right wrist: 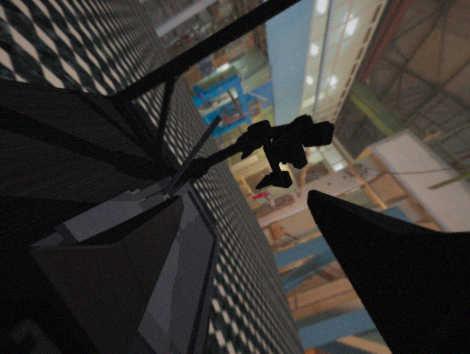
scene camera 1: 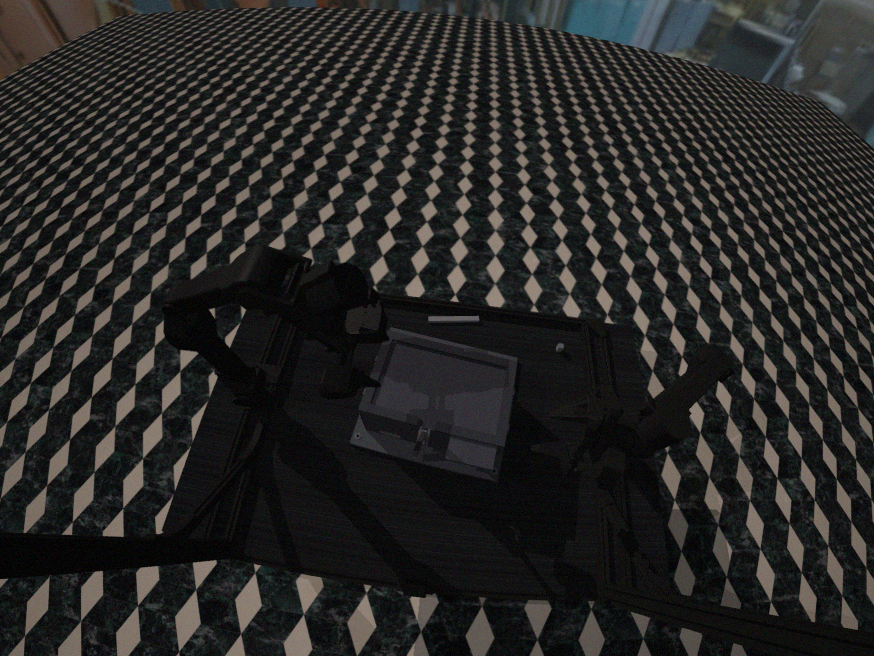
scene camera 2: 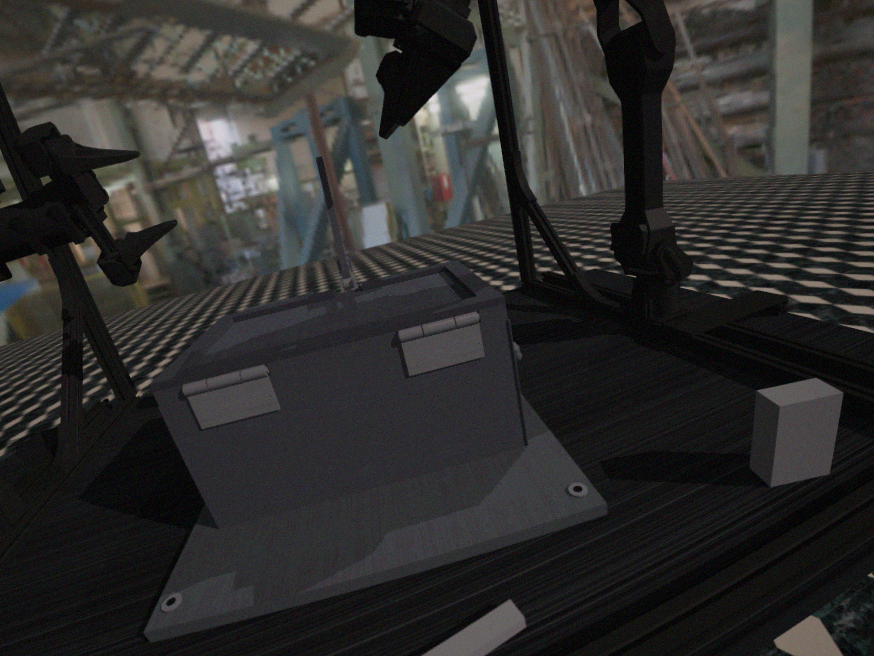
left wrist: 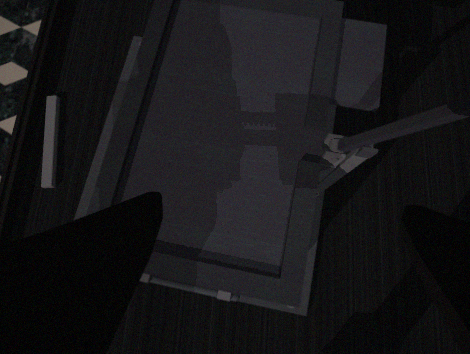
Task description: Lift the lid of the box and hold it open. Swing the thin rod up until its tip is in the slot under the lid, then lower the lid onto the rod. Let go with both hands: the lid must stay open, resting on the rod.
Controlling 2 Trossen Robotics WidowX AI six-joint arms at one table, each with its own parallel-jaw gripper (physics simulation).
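Seen in the pictures: left gripper, between the fingertips: (right wrist: pixel 249 174) (scene camera 1: pixel 383 362) (scene camera 2: pixel 390 131) (left wrist: pixel 280 210); right gripper, between the fingertips: (right wrist: pixel 244 199) (scene camera 1: pixel 539 432) (scene camera 2: pixel 158 189); left arm's base, origin of its link: (scene camera 1: pixel 259 399) (scene camera 2: pixel 657 312).
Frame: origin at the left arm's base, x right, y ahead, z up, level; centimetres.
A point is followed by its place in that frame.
The dark grey box (scene camera 2: pixel 367 430) {z 5.7, x -14.7, y 46.7 cm} has its recessed lid (scene camera 1: pixel 441 384) {z 14.4, x -5.0, y 46.1 cm} (scene camera 2: pixel 395 300) {z 14.4, x -5.5, y 39.9 cm} (left wrist: pixel 195 150) {z 14.4, x -6.8, y 42.9 cm} (right wrist: pixel 170 285) {z 14.4, x -3.6, y 54.5 cm} lying shut on it. The thin rod (scene camera 2: pixel 334 218) {z 23.6, x 9.9, y 43.0 cm} (left wrist: pixel 400 131) {z 21.7, x 9.1, y 42.9 cm} (right wrist: pixel 197 150) {z 25.7, x 11.0, y 43.4 cm} stands up, leaning slightly, from a small pale bracket (scene camera 1: pixel 423 434) {z 18.7, x 7.6, y 43.6 cm} at the side opposite the hinges; its tip is in free air above the lid. My left gripper (scene camera 2: pixel 389 128) {z 31.7, x -0.5, y 35.3 cm} (left wrist: pixel 280 210) {z 31.7, x -0.5, y 35.3 cm} is open and empty, above the lid's left part in scene camera 1. My right gripper (scene camera 1: pixel 544 429) {z 31.7, x 8.7, y 62.2 cm} (scene camera 2: pixel 156 188) {z 31.7, x 8.7, y 62.2 cm} (right wrist: pixel 244 199) {z 31.7, x 8.7, y 62.2 cm} is open and empty, raised to the right of the box in scene camera 1.
Two pale hinges (scene camera 2: pixel 232 400) {z 12.0, x -13.6, y 56.9 cm} (scene camera 2: pixel 444 343) {z 12.2, x -16.1, y 38.2 cm} are on the box's back. It stands on a base plate (scene camera 2: pixel 423 522) {z -0.7, x -21.3, y 44.5 cm}. A pale bar (scene camera 1: pixel 453 319) {z -0.9, x -32.3, y 48.2 cm} (scene camera 2: pixel 480 630) {z -0.9, x -31.8, y 43.7 cm} (left wrist: pixel 50 142) {z -0.9, x -32.3, y 47.8 cm} lies behind it. A pale block (scene camera 1: pixel 363 319) (scene camera 2: pixel 797 432) and a tiny white piece (scene camera 1: pixel 559 347) {z 0.3, x -26.4, y 79.6 cm} are near the back corners.
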